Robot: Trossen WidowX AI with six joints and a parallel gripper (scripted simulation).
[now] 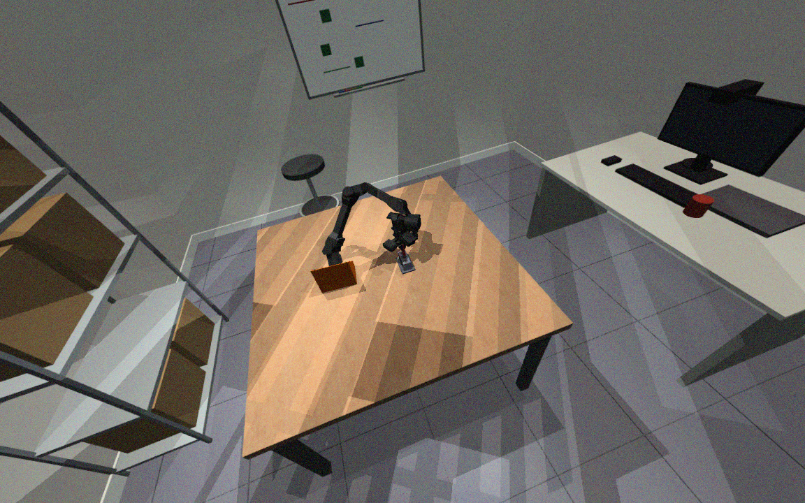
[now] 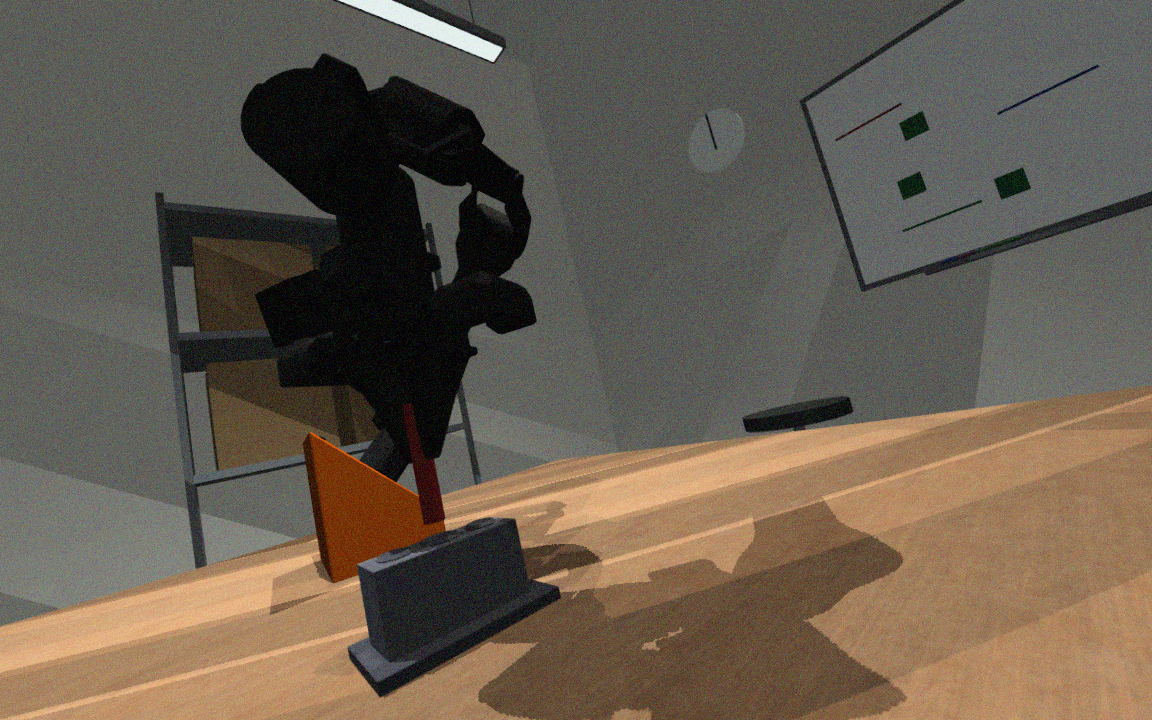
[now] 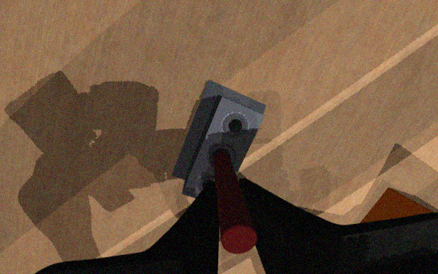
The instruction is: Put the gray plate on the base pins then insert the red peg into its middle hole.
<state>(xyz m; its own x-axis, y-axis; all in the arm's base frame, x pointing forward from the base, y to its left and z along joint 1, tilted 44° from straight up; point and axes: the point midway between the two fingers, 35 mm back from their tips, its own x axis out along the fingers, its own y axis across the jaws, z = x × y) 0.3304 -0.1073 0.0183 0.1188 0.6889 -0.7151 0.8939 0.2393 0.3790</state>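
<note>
My gripper tip is 7 cm above the gray plate. From my gripper tip the other things lie so: base: 10 cm below; red peg: right at my gripper tip.
</note>
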